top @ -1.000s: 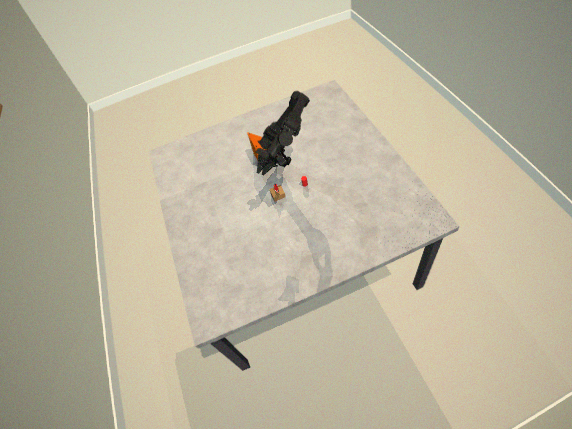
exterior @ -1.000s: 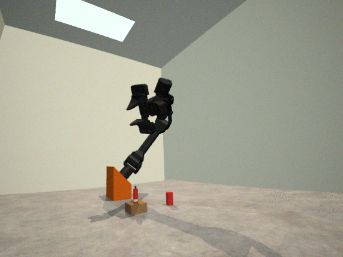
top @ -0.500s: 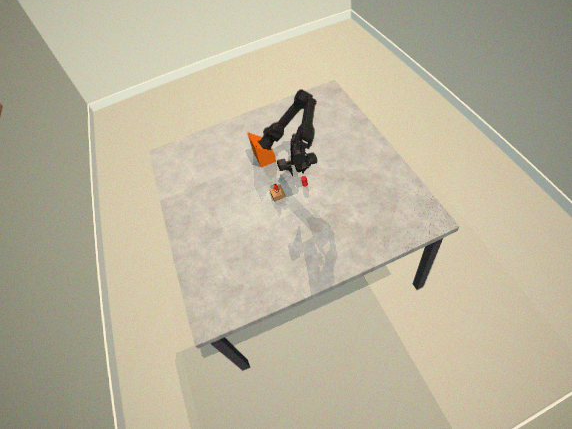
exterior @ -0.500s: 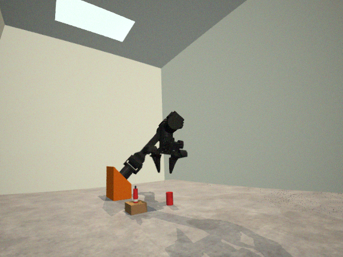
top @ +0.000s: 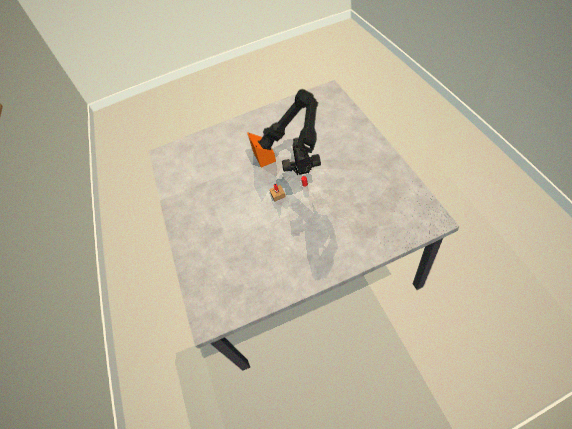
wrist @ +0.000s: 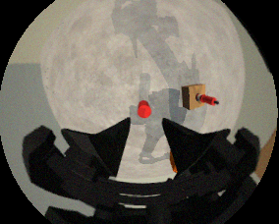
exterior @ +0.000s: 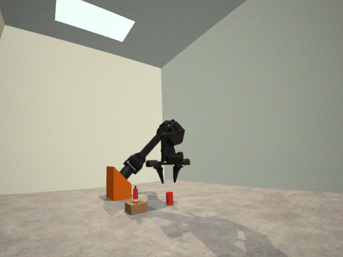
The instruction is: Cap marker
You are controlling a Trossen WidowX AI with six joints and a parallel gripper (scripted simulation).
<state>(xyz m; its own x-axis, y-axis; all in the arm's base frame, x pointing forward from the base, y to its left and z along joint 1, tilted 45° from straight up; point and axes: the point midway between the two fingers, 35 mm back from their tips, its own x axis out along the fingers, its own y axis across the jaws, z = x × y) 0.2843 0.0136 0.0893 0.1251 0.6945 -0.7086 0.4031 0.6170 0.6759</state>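
The red cap is 60 mm below my gripper tip. Round my gripper tip: brown holder block: 150 mm to the right, 70 mm below, 20 mm behind.
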